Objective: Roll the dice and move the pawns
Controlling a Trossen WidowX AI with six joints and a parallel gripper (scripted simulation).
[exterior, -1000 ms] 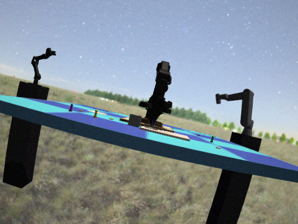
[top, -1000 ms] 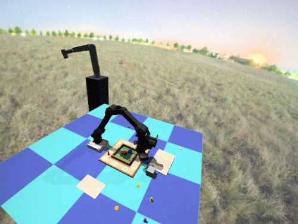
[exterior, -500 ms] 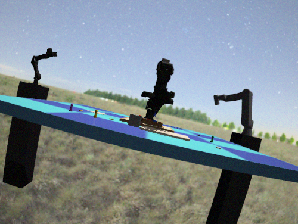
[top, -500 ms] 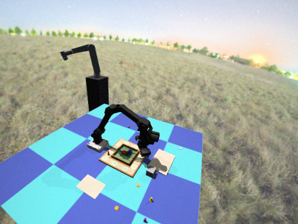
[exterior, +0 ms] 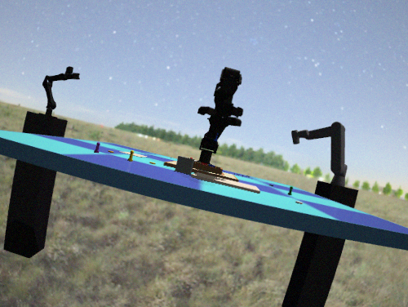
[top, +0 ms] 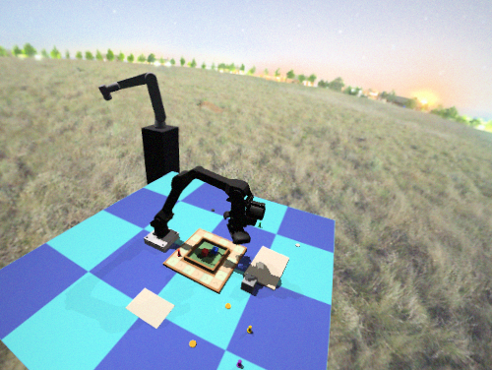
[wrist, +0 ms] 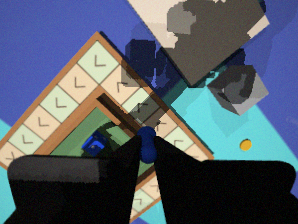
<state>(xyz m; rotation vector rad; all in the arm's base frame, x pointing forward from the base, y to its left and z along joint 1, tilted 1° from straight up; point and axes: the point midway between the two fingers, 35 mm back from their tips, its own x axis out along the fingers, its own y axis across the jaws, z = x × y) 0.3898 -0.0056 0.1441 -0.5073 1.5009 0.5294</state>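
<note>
Now: the green tray 12 cm behind my gripper tip, 1 cm to the right of it and 13 cm below it. The rest, counted from my gripper tip: red pawn: 24 cm behind, 7 cm to the right, 11 cm below; then grey block: 11 cm ahead, 9 cm to the right, 12 cm below; then blue pawn: 1 cm above.
</note>
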